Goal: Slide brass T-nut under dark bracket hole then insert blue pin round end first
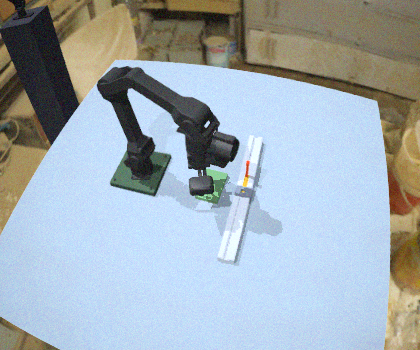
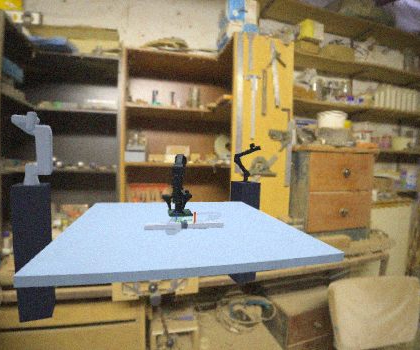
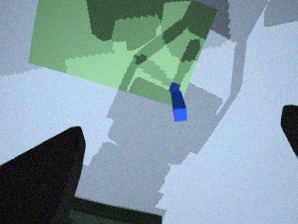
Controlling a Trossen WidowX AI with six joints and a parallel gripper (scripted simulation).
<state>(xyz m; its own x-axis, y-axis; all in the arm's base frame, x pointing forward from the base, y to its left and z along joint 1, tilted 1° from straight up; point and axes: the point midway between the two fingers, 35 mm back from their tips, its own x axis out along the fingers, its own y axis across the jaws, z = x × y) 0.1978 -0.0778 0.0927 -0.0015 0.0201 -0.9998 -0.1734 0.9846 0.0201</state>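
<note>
The blue pin lies 50 mm below my gripper tip. From my gripper tip the other things lie so: aluminum rail: 130 mm ahead, 60 mm below; green tray: 10 mm ahead, 20 mm to the left, 70 mm below.
</note>
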